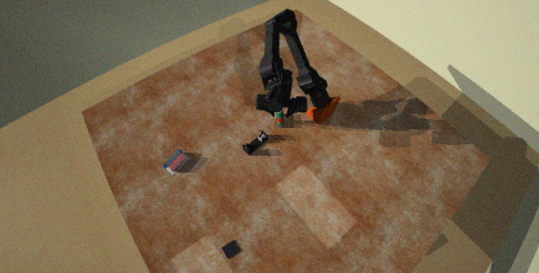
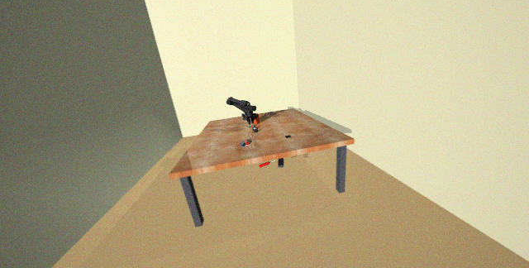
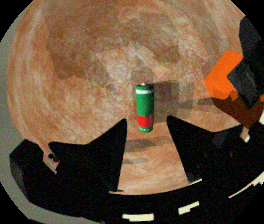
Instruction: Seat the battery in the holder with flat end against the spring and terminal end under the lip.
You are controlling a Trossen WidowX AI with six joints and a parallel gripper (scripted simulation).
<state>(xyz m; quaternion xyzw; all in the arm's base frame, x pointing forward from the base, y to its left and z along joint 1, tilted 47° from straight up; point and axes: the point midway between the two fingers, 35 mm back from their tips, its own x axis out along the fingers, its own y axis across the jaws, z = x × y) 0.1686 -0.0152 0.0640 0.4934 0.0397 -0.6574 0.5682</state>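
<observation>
My gripper tip is 20 mm above the battery. Round my gripper tip: red screwdriver: 470 mm ahead, 220 mm below, 110 mm to the left; black square: 410 mm ahead, 310 mm to the left, 30 mm below.
</observation>
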